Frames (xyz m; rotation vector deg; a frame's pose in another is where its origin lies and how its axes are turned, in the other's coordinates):
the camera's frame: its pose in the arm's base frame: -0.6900 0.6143 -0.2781 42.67 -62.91 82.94
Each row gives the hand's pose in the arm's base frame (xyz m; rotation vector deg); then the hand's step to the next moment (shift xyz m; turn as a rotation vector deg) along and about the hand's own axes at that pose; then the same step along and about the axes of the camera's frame.
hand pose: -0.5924 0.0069 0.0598 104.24 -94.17 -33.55
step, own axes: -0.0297 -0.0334 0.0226 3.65 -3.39 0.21
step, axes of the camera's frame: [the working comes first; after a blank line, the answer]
step, axes of the arm's base frame: 0.0046 0.0275 -0.0416 2.77 -3.49 -2.23

-0.0278 0.0060 -0.0413 -3.88 -2.38 2.03
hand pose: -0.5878 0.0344 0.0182 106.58 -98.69 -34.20
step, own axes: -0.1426 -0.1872 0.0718 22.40 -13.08 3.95
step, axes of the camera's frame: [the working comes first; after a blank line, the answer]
step, axes of the arm's base frame: 0.0836 0.1446 -0.1807 9.41 -22.03 -10.71

-0.1225 -0.0346 -0.2105 -19.95 -7.91 15.10
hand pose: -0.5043 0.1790 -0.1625 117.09 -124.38 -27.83
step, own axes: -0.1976 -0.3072 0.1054 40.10 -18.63 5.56
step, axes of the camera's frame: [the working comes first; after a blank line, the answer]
step, axes of the arm's base frame: 0.2756 0.1998 -0.1693 12.77 -39.48 -16.26

-0.1261 -0.2215 -0.2821 -32.34 -10.82 28.68
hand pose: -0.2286 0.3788 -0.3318 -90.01 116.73 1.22
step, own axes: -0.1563 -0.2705 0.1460 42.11 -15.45 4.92
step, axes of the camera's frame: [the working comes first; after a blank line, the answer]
step, axes of the arm's base frame: 0.3274 0.1037 0.0308 9.34 -40.49 -17.60

0.0079 -0.3207 -0.1266 -33.32 -7.24 29.56
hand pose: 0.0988 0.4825 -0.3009 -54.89 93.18 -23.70
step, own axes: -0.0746 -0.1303 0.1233 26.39 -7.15 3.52
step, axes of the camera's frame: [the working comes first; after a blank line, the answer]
step, axes of the arm's base frame: 0.1639 0.0053 0.1043 5.33 -23.74 -12.95

0.0661 -0.1823 0.0122 -21.89 -3.53 16.39
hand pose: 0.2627 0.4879 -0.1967 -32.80 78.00 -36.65
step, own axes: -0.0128 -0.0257 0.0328 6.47 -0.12 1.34
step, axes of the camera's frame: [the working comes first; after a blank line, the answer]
step, axes of the arm's base frame: 0.0292 -0.0088 0.0312 1.92 -4.67 -4.27

0.0194 -0.0357 0.0158 -6.02 -1.16 2.47
